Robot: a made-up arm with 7 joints. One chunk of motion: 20 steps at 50 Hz.
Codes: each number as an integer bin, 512 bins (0 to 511) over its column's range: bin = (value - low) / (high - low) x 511, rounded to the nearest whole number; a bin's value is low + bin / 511 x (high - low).
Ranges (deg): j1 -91.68..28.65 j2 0..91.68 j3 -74.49..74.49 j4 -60.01..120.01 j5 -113..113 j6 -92.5..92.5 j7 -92.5..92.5
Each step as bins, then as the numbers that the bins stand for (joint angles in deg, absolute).
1 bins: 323 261 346 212 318 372 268
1 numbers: -15.62 46.83 26.38 14.68 27.64 42.18 4.53
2 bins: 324 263 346 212 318 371 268
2 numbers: -15.38 47.19 26.38 14.68 27.64 41.82 4.53
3 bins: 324 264 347 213 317 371 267
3 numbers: -15.38 47.37 26.68 15.03 27.20 41.82 4.16
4 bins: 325 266 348 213 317 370 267
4 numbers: -15.15 47.72 26.97 15.03 27.20 41.45 4.16
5 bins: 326 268 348 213 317 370 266
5 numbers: -14.91 48.08 26.97 15.03 27.20 41.45 3.80
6 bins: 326 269 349 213 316 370 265
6 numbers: -14.91 48.26 27.26 15.03 26.76 41.45 3.44
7 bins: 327 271 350 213 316 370 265
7 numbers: -14.68 48.62 27.55 15.03 26.76 41.45 3.44
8 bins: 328 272 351 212 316 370 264
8 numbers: -14.44 48.80 27.84 14.68 26.76 41.45 3.08
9 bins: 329 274 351 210 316 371 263
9 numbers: -14.21 49.16 27.84 13.97 26.76 41.82 2.72
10 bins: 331 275 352 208 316 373 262
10 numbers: -13.74 49.34 28.13 13.27 26.76 42.54 2.35
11 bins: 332 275 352 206 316 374 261
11 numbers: -13.50 49.34 28.13 12.56 26.76 42.90 1.99
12 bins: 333 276 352 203 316 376 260
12 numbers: -13.27 49.52 28.13 11.50 26.76 43.63 1.63
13 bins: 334 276 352 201 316 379 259
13 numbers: -13.03 49.52 28.13 10.80 26.76 44.71 1.27
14 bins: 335 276 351 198 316 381 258
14 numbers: -12.79 49.52 27.84 9.74 26.76 45.44 0.91
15 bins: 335 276 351 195 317 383 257
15 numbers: -12.79 49.52 27.84 8.69 27.20 46.16 0.54
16 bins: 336 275 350 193 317 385 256
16 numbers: -12.56 49.34 27.55 7.98 27.20 46.88 0.18
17 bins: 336 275 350 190 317 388 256
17 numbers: -12.56 49.34 27.55 6.93 27.20 47.97 0.18
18 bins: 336 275 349 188 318 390 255
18 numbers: -12.56 49.34 27.26 6.22 27.64 48.69 -0.18
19 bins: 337 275 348 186 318 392 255
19 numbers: -12.32 49.34 26.97 5.52 27.64 49.42 -0.18
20 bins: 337 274 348 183 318 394 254
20 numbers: -12.32 49.16 26.97 4.46 27.64 50.14 -0.54
